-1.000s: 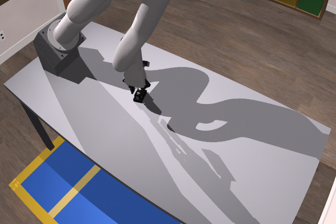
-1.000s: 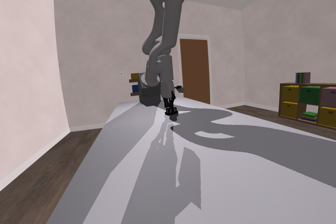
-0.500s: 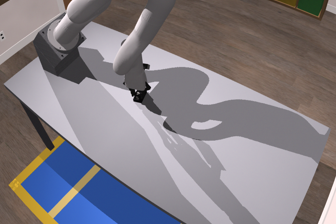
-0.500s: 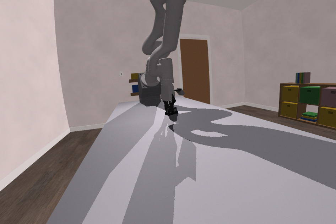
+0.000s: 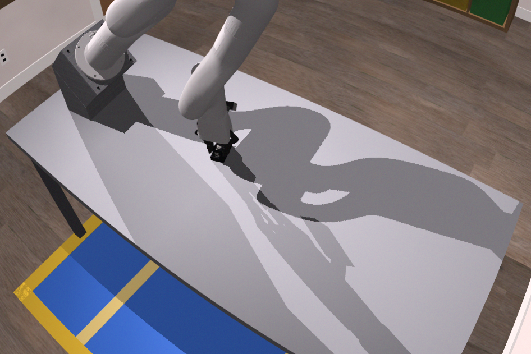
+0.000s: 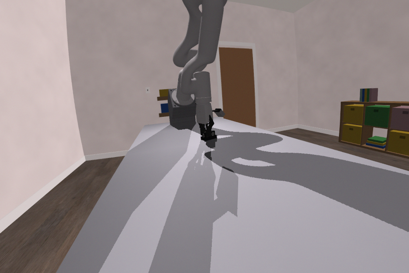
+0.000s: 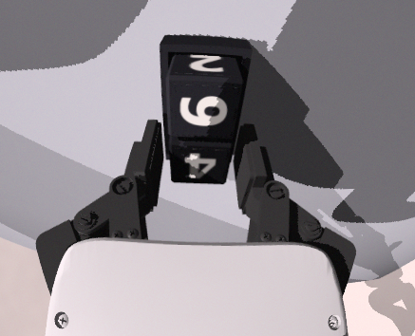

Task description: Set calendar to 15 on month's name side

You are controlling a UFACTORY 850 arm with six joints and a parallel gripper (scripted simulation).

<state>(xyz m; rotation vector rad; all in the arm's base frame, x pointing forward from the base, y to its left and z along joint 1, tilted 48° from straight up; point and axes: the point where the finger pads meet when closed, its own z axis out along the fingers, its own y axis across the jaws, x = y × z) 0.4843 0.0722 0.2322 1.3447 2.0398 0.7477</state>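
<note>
The black number cube is 10 mm below my hand. From my hand the other things lie so: black tray (10 mm behind, 10 mm to the left, 30 mm below).
</note>
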